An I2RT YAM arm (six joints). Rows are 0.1 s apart.
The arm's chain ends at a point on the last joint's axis. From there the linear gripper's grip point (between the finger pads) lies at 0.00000 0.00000 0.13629 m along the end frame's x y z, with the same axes.
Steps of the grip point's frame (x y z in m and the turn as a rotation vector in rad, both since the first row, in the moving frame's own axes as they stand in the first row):
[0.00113, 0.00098, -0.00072, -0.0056, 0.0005, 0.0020]
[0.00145, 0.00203, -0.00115, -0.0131, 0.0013, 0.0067]
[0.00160, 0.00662, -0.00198, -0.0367, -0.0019, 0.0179]
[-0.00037, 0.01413, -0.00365, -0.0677, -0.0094, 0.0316]
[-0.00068, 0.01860, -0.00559, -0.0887, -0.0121, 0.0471]
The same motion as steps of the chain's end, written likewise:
[0.00106, 0.00022, -0.00072, -0.0056, 0.0005, 0.0020]
[0.00128, 0.00024, -0.00114, -0.0131, 0.0013, 0.0067]
[0.00190, 0.00162, -0.00189, -0.0367, -0.0019, 0.0179]
[0.00106, 0.00493, -0.00333, -0.0677, -0.0094, 0.0316]
[0.00125, 0.00657, -0.00504, -0.0887, -0.0121, 0.0471]

